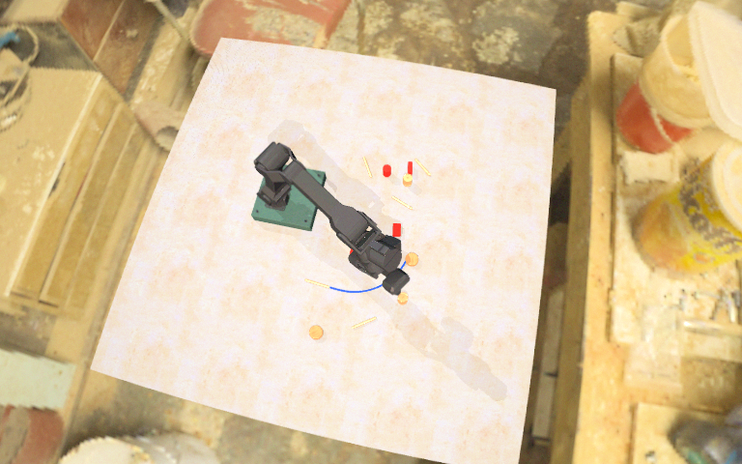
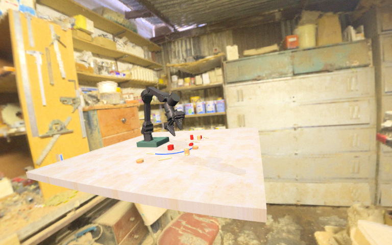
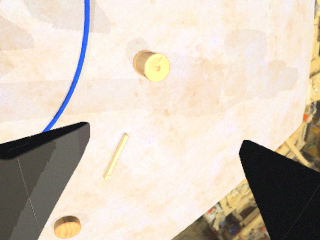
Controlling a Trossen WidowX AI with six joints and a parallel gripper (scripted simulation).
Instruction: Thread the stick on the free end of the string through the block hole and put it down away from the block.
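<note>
Now: the red block 120 mm behind my gripper tip, 90 mm to the left of it and 110 mm below it. Also, from my gripper tip: red piece (20 mm behind, 210 mm to the left, 120 mm below); round wooden button (40 mm ahead, 130 mm to the left, 120 mm below); thin wooden stick (200 mm behind, 20 mm to the right, 130 mm below).
</note>
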